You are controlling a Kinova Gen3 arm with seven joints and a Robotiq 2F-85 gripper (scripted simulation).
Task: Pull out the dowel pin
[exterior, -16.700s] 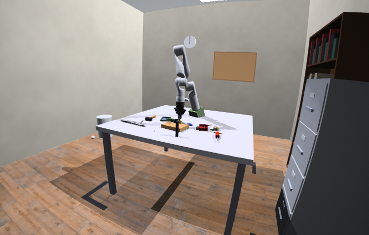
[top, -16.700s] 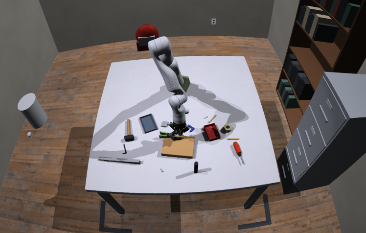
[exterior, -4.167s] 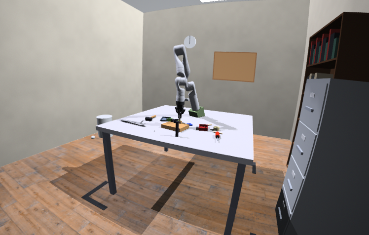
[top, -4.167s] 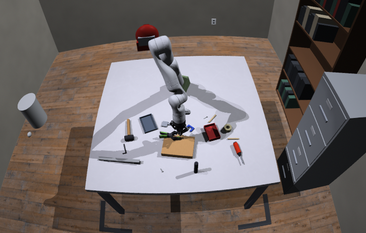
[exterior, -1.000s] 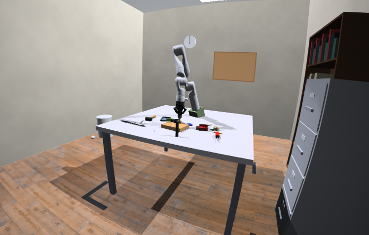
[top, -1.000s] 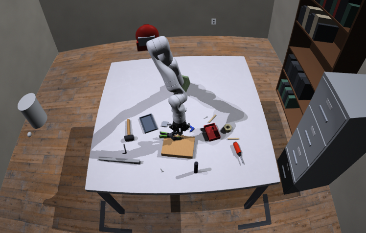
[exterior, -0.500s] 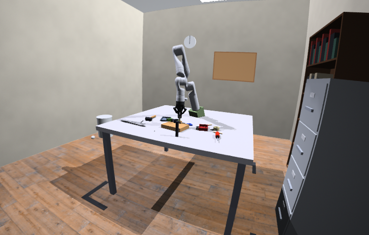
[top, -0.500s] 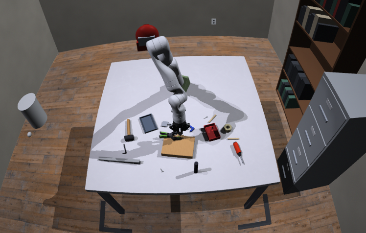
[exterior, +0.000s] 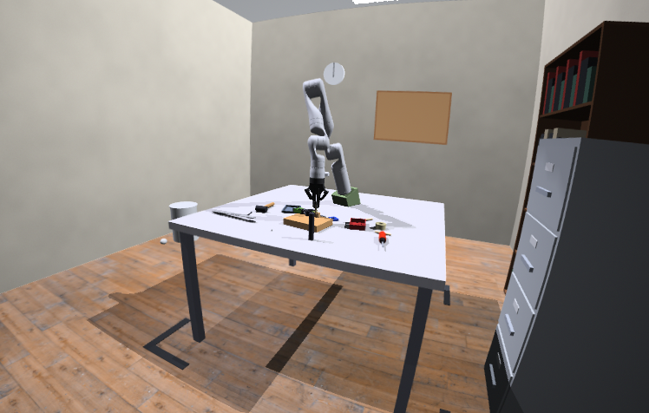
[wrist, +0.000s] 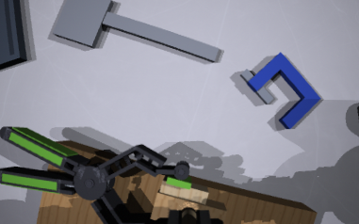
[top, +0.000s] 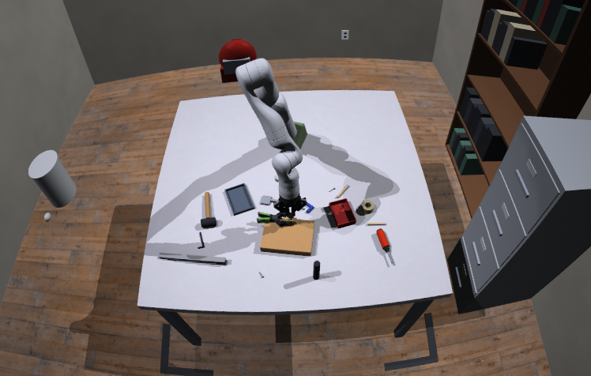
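Now: hand 20 mm above the round dowel pin. The rest, counted from my hand: grey t-shaped tool 130 mm behind, 90 mm below, 70 mm to the right; then wooden bench board 70 mm below, 50 mm ahead, 20 mm to the right; then wooden block 50 mm below.
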